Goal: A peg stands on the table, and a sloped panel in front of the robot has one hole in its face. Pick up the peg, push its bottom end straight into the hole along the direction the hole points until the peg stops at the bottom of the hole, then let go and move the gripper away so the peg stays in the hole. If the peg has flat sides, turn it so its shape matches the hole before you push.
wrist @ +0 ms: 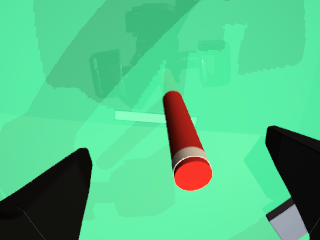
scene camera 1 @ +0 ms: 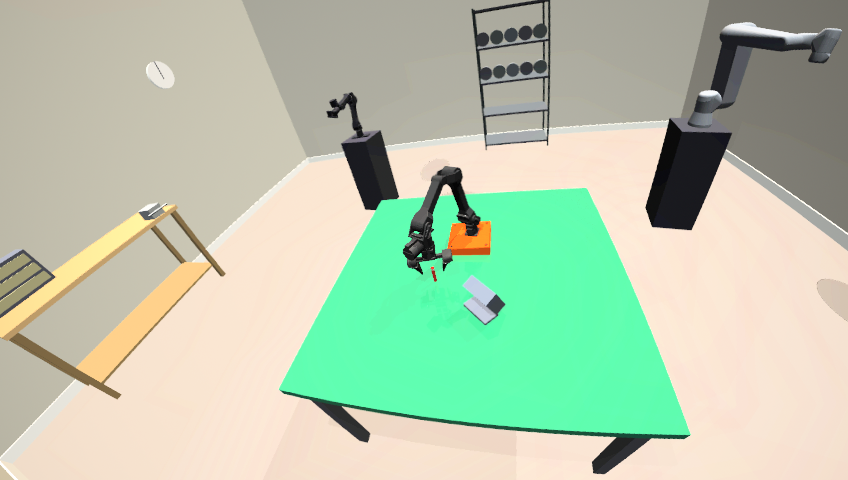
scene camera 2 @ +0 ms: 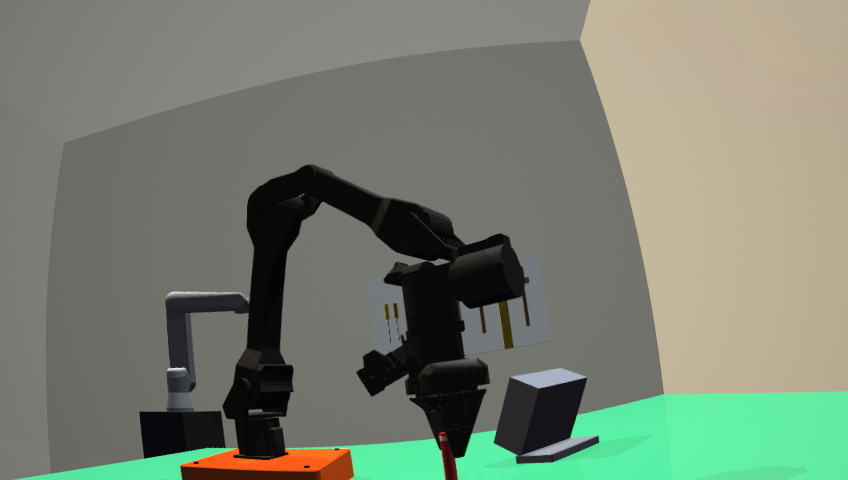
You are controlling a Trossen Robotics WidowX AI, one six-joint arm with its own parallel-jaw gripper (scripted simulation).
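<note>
In scene camera 2 I see my gripper (scene camera 2: 451, 453), open and holding nothing, and with it a grey sloped panel (scene camera 2: 539, 409). The wrist view gives me a red round peg (wrist: 191, 169). My gripper (wrist: 181, 146) is visible there too.
</note>
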